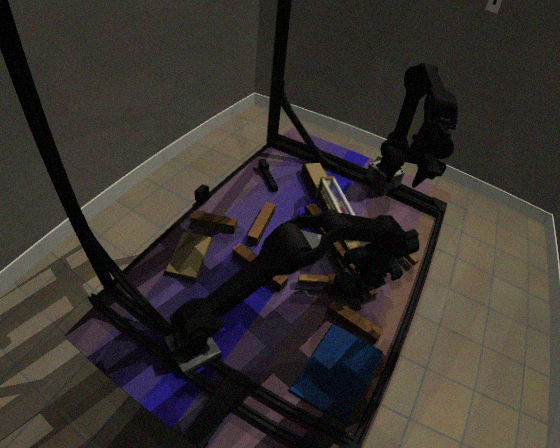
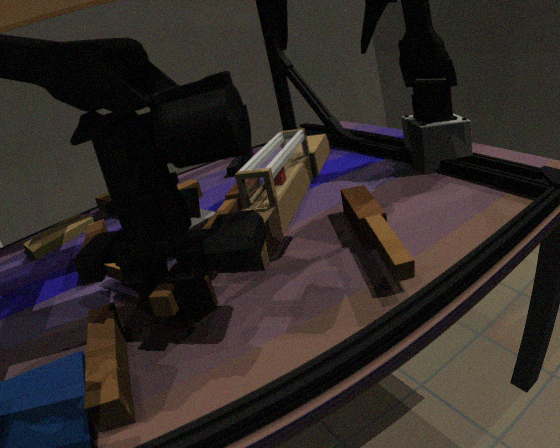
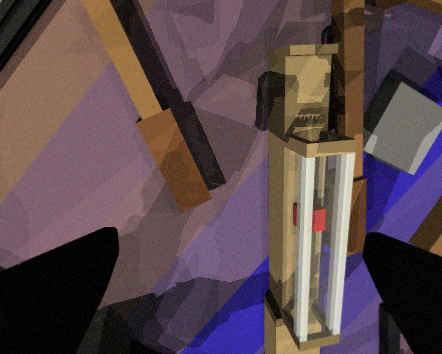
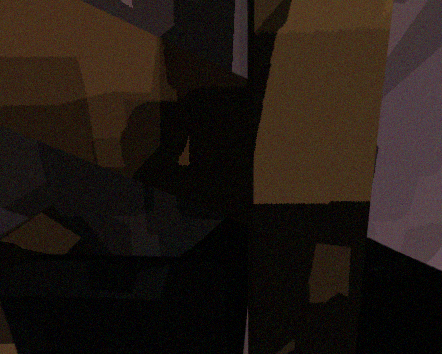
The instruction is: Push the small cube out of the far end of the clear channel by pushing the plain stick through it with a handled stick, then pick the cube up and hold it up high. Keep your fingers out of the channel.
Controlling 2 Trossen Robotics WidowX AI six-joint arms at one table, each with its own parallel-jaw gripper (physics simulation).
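Note:
The clear channel (image 1: 337, 196) (image 2: 277, 153) (image 3: 305, 242) lies on a tan wooden base (image 2: 293, 188) at the back of the mat. The small red cube (image 2: 280, 177) (image 3: 309, 218) sits inside it, about midway. My right gripper (image 1: 363, 277) (image 2: 164, 291) is low on the mat near the channel's front end, shut on the end of a handled stick (image 1: 316, 279) (image 2: 163, 303). My left gripper (image 1: 421, 174) (image 3: 241, 241) is open and empty, high above the channel's far end. A second handled stick (image 2: 377, 228) (image 3: 167, 154) lies loose beside the channel. I cannot make out the plain stick.
A blue pad (image 1: 340, 369) lies at the front right, with a wooden stick (image 1: 356, 321) (image 2: 105, 369) beside it. A tan board (image 1: 189, 254) and several loose wooden blocks (image 1: 261, 221) lie at the left. Black frame posts (image 1: 276, 89) and rails (image 2: 367, 338) ring the mat.

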